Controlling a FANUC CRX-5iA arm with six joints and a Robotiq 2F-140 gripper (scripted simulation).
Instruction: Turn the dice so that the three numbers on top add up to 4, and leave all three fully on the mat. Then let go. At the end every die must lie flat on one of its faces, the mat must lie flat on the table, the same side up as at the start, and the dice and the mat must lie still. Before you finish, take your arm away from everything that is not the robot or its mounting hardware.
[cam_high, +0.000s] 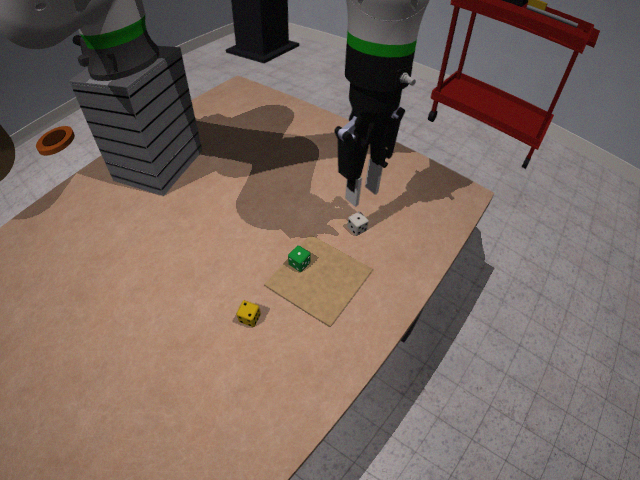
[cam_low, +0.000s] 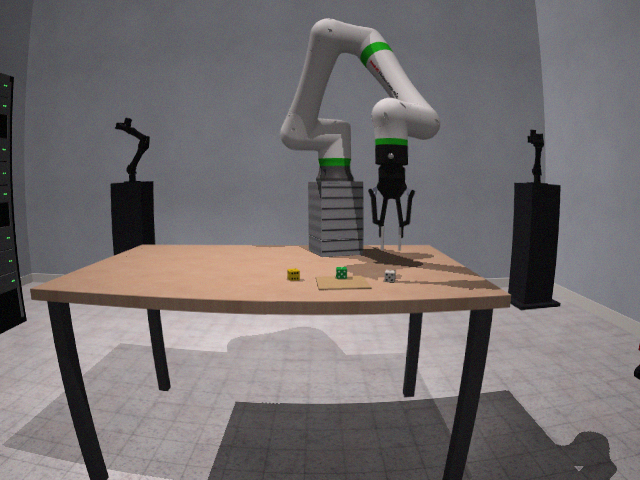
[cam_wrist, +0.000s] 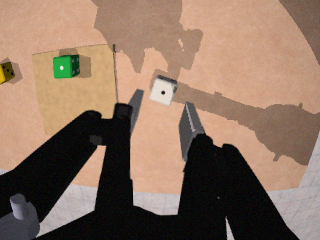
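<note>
Right now the white die is 110 mm below my hand. From my hand the other things lie so: green die 40 mm behind, 140 mm to the right, 100 mm below; yellow die 40 mm behind, 270 mm to the right, 110 mm below; tan mat 10 mm ahead, 140 mm to the right, 120 mm below.
</note>
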